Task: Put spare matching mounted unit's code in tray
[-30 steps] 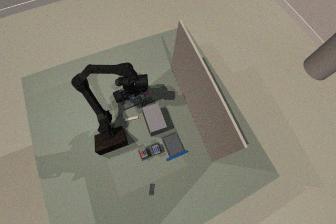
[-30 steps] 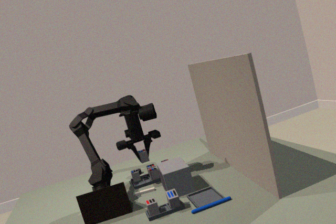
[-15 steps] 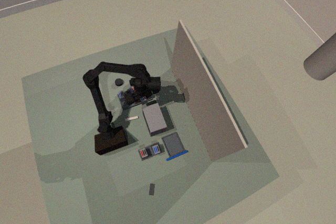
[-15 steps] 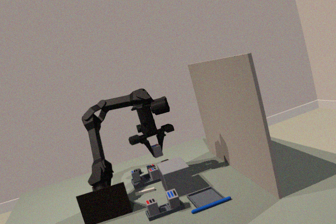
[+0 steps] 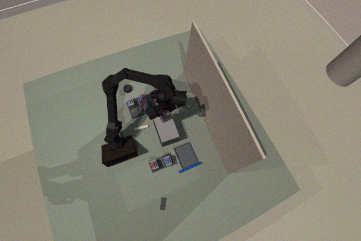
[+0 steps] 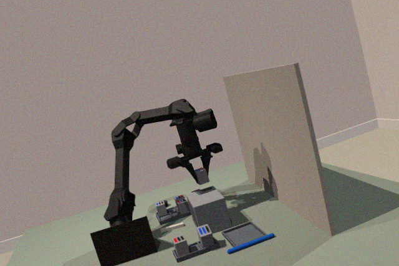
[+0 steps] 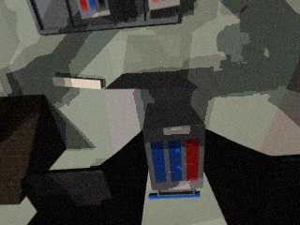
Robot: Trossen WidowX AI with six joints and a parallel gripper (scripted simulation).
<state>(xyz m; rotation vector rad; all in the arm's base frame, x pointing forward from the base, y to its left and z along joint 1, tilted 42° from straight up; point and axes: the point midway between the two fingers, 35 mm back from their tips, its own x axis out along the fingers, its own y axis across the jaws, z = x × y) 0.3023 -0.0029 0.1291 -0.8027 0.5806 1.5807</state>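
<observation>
My gripper tip is 60 mm short of the tray, 220 mm to the left of it and 140 mm above it. Also, from my gripper tip: mounted unit: 10 mm behind, 50 mm to the right, 90 mm below; then beige panel: 240 mm ahead, 40 mm to the right, 90 mm above; then spare: 20 mm above.
</observation>
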